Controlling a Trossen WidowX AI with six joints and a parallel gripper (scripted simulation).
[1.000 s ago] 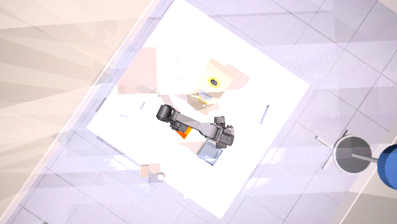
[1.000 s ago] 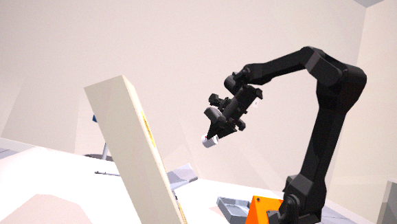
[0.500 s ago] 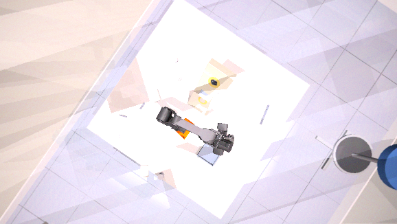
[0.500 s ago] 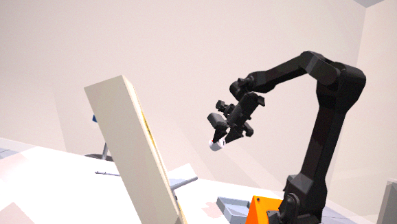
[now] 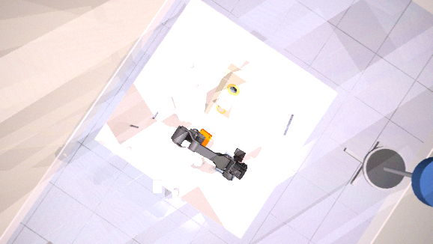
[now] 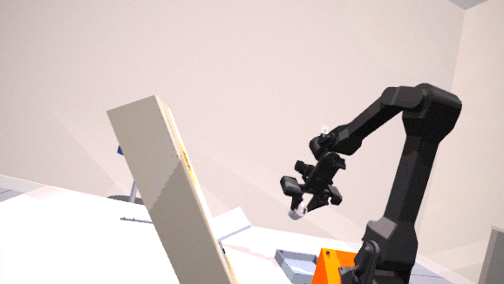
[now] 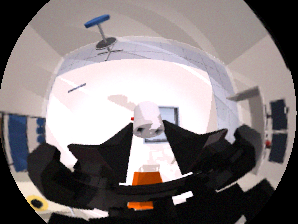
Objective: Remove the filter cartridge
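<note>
Now: the grey tray 170 mm below my gripper tip, 70 mm behind it and 10 mm to the left of it. From my gripper tip the other things lie so: round filter cartridge (right at my gripper tip).
</note>
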